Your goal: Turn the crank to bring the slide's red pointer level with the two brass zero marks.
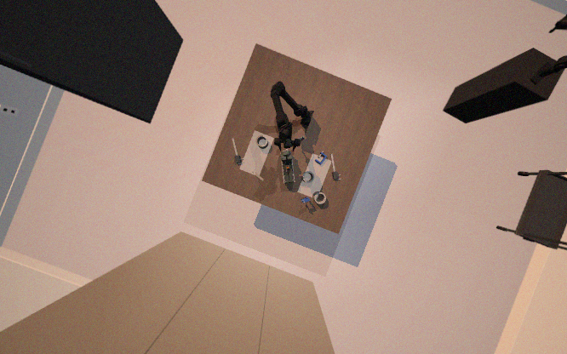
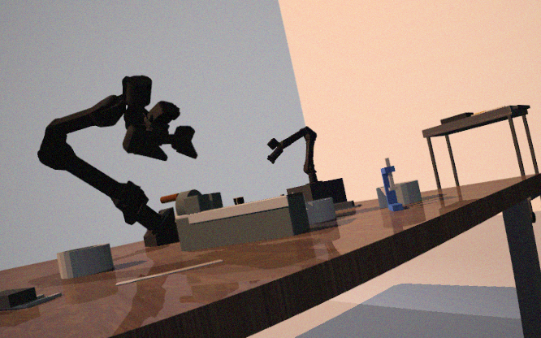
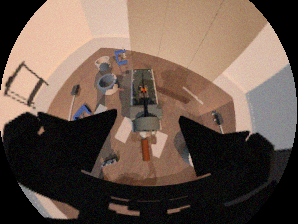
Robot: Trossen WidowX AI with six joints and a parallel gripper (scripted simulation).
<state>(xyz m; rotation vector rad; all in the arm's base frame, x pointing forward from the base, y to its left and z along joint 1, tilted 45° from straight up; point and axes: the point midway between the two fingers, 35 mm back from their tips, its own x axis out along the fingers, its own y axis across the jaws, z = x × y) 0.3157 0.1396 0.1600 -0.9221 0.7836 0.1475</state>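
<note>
Now: gripper tip 5 cm past the crank handle, 3 cm to the left of it and 8 cm above it. From my gripper tip the other things lie so: red pointer 10 cm ahead, 7 cm to the left, 12 cm below; thin white rod 28 cm ahead, 14 cm to the right, 20 cm below.
</note>
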